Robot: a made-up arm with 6 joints.
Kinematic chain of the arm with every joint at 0, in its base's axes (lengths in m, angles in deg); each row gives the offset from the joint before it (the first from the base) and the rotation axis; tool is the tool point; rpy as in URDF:
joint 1: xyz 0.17 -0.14 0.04 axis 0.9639 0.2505 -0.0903
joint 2: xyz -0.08 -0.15 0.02 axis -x
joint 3: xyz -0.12 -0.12 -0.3 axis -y
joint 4: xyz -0.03 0 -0.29 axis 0.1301 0.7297 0.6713
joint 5: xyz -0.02 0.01 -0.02 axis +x
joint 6: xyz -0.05 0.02 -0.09 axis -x
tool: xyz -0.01 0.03 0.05 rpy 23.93 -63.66 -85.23
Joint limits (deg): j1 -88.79..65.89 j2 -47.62..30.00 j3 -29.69..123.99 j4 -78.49..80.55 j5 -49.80..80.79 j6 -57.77..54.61
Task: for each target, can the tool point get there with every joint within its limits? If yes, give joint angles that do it. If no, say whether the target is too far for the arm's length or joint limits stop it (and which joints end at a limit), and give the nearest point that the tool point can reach.
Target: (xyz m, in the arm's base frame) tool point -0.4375 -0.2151 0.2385
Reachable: no: joint limits stop it (at a limit: joint 1, joint 2, joint 3, joint 6) | nearest point -0.2947 0.1657 0.1394 | short by 0.419 m
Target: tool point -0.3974 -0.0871 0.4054
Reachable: no: joint limits stop it (at a limit: joint 1, joint 2, joint 3, joint 6) | nearest point -0.2890 0.1907 0.1950 | short by 0.365 m
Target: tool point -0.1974 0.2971 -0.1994
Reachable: yes | joints 34.85 -35.97 -2.31 3.39 34.20 34.42
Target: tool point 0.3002 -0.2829 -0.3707
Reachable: yes | joints -1.77 -11.95 94.64 32.08 4.93 27.50
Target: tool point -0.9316 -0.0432 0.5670
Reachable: no: too far | nearest point -0.3502 0.2413 0.1871 | short by 0.751 m
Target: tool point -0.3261 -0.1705 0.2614
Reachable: no: joint limits stop it (at a limit: joint 1, joint 2, joint 3, joint 6) | nearest point -0.2727 0.1630 0.1500 | short by 0.356 m
